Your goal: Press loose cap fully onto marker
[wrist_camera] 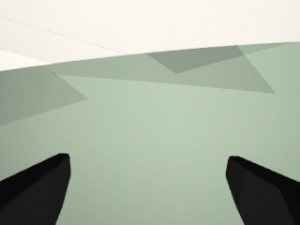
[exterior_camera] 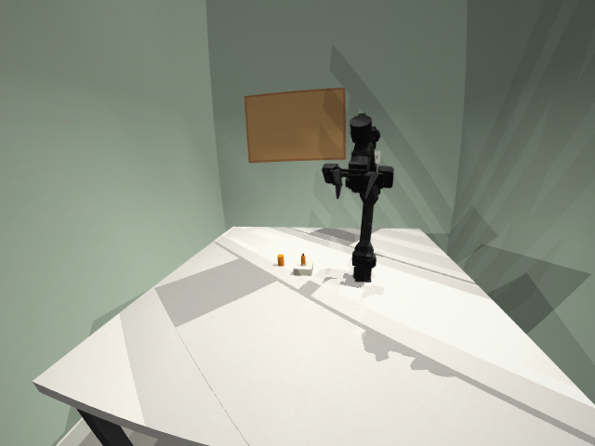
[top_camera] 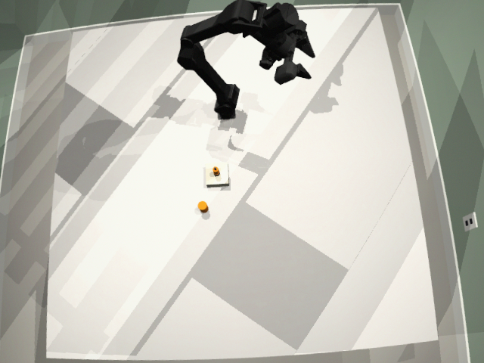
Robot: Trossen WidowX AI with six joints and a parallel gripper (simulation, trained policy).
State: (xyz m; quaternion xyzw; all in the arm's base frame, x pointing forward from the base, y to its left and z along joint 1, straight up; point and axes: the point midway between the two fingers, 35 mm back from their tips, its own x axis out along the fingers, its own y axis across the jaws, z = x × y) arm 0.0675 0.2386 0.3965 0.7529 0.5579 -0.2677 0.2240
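Now: gripper tip 350 mm to the left of the orange cap, 350 mm above it and 280 mm short of it. Round my gripper tip: pale holder block 360 mm below, 300 mm to the right, 170 mm ahead.
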